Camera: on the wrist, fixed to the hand. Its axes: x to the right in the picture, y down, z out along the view.
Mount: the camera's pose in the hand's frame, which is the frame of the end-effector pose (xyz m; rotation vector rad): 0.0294 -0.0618 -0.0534 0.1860 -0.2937 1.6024
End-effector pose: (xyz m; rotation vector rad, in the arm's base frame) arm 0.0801 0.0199 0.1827 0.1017 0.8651 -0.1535
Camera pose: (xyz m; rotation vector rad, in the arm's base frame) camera 0.0480 -0.0356 0.1242 0.8793 0.2784 1.2240
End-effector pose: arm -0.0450 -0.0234 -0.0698 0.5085 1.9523 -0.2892
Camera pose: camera -0.1278 -0.0489 -0.0755 1.8009 0.7776 0.4686
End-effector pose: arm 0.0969 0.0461 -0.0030 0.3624 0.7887 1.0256
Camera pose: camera 0.1045 0.0366 -0.0890 1.3840 0.1825 2.2881
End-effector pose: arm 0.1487 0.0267 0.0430 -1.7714 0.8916 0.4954
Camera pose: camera 0.2104 -0.0215 0.0805 -0.4427 1.9229 1.5250
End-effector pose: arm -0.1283 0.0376 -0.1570 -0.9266 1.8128 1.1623
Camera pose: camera -0.0988 -0.0367 -0.1908 1.0660 2.2179 1.7466
